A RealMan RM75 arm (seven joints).
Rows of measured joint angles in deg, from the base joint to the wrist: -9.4 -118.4 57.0 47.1 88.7 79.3 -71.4; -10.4 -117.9 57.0 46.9 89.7 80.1 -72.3; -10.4 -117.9 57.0 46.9 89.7 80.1 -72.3; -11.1 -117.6 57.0 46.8 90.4 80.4 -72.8; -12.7 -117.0 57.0 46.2 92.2 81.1 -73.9; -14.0 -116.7 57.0 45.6 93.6 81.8 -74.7; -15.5 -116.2 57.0 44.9 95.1 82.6 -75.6; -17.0 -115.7 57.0 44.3 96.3 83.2 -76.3; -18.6 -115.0 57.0 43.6 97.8 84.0 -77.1; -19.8 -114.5 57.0 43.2 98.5 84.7 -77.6; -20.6 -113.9 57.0 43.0 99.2 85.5 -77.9; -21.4 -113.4 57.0 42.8 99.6 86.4 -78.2; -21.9 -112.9 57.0 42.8 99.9 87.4 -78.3; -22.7 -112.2 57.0 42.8 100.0 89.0 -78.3; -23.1 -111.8 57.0 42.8 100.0 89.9 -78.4; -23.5 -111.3 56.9 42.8 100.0 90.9 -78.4; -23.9 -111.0 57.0 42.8 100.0 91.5 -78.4; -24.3 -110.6 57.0 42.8 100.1 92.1 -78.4
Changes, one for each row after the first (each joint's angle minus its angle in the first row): -1.0 0.5 0.0 -0.2 1.0 0.8 -0.9; -1.0 0.5 0.0 -0.2 1.0 0.8 -0.9; -1.7 0.8 0.0 -0.3 1.7 1.1 -1.4; -3.3 1.4 0.0 -0.9 3.5 1.8 -2.5; -4.6 1.7 0.0 -1.5 4.9 2.5 -3.3; -6.1 2.2 0.0 -2.2 6.4 3.3 -4.2; -7.6 2.7 0.0 -2.8 7.6 3.9 -4.9; -9.2 3.4 0.0 -3.5 9.1 4.7 -5.7; -10.4 3.9 0.0 -3.9 9.8 5.4 -6.2; -11.2 4.5 0.0 -4.1 10.5 6.2 -6.5; -12.0 5.0 0.0 -4.3 10.9 7.1 -6.8; -12.5 5.5 0.0 -4.3 11.2 8.1 -6.9; -13.3 6.2 0.0 -4.3 11.3 9.7 -6.9; -13.7 6.6 0.0 -4.3 11.3 10.6 -7.0; -14.1 7.1 -0.1 -4.3 11.3 11.6 -7.0; -14.5 7.4 0.0 -4.3 11.3 12.2 -7.0; -14.9 7.8 0.0 -4.3 11.4 12.8 -7.0
